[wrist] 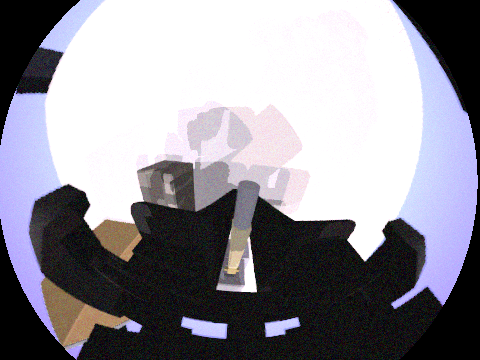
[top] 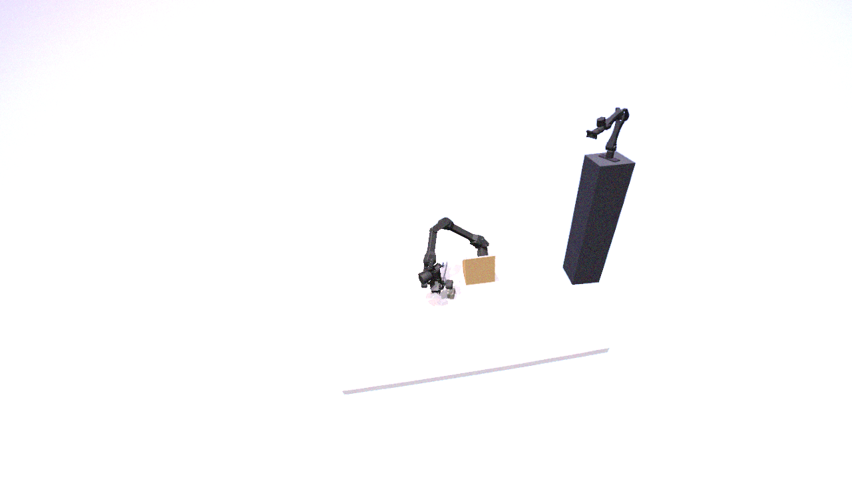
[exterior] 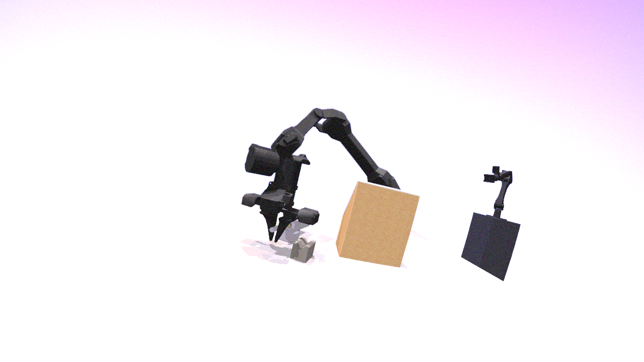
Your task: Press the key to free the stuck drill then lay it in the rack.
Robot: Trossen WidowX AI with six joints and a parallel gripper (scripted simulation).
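Right now my gripper tip is 80 mm past the v-notched rack. The rest, counted from my gripper tip: yellowish key: 10 mm behind, 40 mm to the right, 30 mm above; then pale grey block: 30 mm behind, 180 mm to the right, 10 mm above; then thin dark pin: 40 mm behind, 200 mm to the right, 30 mm above.
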